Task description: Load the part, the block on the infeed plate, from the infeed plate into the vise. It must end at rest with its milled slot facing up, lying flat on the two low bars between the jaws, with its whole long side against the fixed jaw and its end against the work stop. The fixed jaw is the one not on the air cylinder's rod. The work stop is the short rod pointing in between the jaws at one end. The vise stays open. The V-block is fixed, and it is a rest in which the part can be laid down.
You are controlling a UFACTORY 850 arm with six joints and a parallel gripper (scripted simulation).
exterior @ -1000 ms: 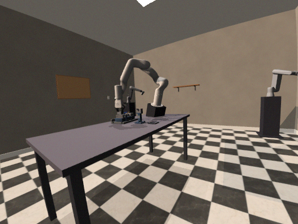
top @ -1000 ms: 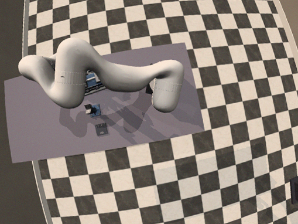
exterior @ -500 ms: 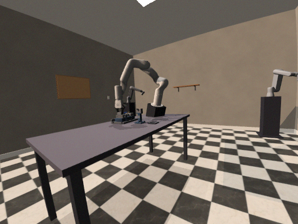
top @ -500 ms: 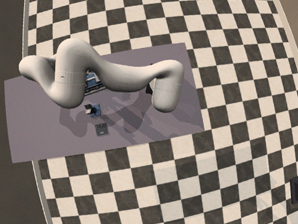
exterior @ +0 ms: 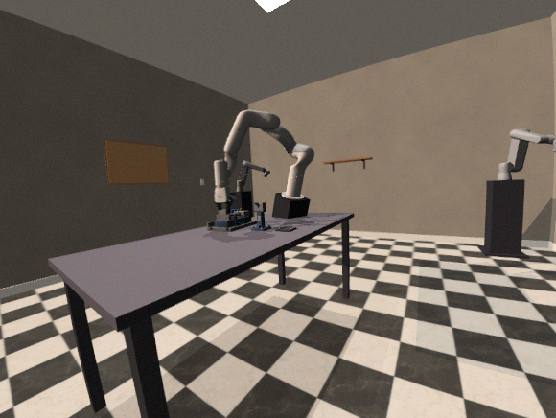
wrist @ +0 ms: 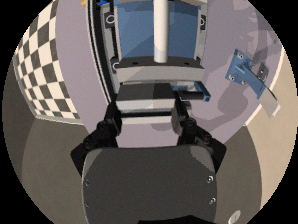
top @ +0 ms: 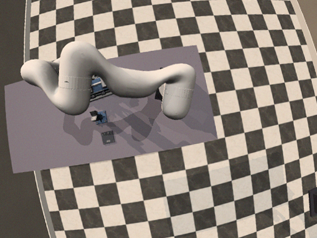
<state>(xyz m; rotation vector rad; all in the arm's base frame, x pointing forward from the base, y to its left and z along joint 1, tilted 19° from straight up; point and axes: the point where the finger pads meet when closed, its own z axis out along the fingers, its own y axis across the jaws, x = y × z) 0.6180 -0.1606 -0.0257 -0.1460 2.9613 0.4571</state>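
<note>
The air cylinder rod is 9 cm behind my hand, 4 cm below it and 1 cm to the left of it. From my hand the other things lie so: vise 8 cm below, 7 cm behind, 1 cm to the left; part right at my hand.
</note>
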